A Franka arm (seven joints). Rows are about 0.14 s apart.
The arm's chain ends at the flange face. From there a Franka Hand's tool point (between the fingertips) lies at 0.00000 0.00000 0.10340 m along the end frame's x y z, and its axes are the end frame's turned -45 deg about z.
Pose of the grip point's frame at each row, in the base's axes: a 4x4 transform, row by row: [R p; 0 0 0 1], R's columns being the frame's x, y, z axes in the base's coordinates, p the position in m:
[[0.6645 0.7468 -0.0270 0.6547], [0.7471 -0.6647 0.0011 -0.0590], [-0.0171 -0.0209 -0.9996 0.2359], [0 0 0 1]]
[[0.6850 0.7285 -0.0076 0.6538], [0.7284 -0.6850 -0.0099 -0.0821], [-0.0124 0.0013 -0.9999 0.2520], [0 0 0 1]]
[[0.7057 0.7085 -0.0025 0.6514], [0.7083 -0.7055 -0.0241 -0.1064], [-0.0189 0.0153 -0.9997 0.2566], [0 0 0 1]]
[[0.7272 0.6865 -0.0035 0.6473], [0.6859 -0.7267 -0.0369 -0.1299], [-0.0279 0.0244 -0.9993 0.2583], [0 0 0 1]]
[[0.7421 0.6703 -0.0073 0.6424], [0.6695 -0.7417 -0.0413 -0.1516], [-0.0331 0.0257 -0.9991 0.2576], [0 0 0 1]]
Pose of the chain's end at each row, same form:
[[0.9979 0.0582 -0.0270 0.6575], [0.0583 -0.9983 0.0011 -0.0591], [-0.0269 -0.0027 -0.9996 0.3393], [0 0 0 1]]
[[0.9995 0.0308 -0.0076 0.6546], [0.0307 -0.9994 -0.0099 -0.0811], [-0.0078 0.0097 -0.9999 0.3554], [0 0 0 1]]
[[1.0000 0.0020 -0.0025 0.6517], [0.0020 -0.9997 -0.0241 -0.1039], [-0.0025 0.0242 -0.9997 0.3600], [0 0 0 1]]
[[0.9996 -0.0288 -0.0035 0.6477], [-0.0288 -0.9989 -0.0369 -0.1261], [-0.0025 0.0370 -0.9993 0.3616], [0 0 0 1]]
[[0.9987 -0.0508 -0.0073 0.6432], [-0.0511 -0.9979 -0.0413 -0.1473], [-0.0052 0.0416 -0.9991 0.3609], [0 0 0 1]]

